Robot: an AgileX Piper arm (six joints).
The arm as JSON. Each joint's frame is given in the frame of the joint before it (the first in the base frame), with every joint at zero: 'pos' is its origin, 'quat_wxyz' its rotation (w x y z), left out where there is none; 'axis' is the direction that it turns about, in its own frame. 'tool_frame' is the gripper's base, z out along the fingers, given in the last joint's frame.
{
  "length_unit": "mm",
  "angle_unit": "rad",
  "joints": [
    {
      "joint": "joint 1",
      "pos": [
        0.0,
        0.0,
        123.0
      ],
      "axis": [
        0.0,
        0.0,
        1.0
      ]
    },
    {
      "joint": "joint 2",
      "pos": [
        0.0,
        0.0,
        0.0
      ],
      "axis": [
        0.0,
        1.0,
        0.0
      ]
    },
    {
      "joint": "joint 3",
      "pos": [
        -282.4,
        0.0,
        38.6
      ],
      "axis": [
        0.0,
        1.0,
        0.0
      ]
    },
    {
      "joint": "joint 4",
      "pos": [
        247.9,
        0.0,
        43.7
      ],
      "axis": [
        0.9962,
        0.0,
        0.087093
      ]
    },
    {
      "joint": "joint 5",
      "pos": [
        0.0,
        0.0,
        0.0
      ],
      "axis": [
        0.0,
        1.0,
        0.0
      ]
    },
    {
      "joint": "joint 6",
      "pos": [
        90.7,
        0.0,
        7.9
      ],
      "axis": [
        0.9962,
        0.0,
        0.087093
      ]
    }
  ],
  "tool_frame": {
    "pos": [
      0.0,
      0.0,
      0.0
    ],
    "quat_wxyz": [
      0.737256,
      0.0,
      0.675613,
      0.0
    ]
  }
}
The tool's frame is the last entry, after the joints.
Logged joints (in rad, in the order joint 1, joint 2, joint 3, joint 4, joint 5, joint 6), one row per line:
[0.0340, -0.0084, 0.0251, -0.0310, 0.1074, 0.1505]
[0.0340, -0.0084, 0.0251, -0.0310, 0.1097, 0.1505]
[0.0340, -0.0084, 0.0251, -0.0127, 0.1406, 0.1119]
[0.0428, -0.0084, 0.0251, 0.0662, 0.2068, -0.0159]
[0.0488, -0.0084, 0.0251, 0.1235, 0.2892, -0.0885]
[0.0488, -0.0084, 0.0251, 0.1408, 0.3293, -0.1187]
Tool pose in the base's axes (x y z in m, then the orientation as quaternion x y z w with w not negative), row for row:
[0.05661, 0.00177, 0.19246, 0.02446, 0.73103, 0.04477, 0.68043]
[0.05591, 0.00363, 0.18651, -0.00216, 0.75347, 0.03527, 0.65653]
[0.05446, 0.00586, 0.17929, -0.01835, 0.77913, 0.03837, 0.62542]
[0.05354, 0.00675, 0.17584, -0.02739, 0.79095, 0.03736, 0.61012]
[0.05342, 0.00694, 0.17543, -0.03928, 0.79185, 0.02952, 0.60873]
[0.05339, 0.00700, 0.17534, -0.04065, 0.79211, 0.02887, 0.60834]
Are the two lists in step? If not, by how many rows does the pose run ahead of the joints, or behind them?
The pose runs 2 rows ahead of the joints: the pose in row i belongs to the joints in row i + 2.
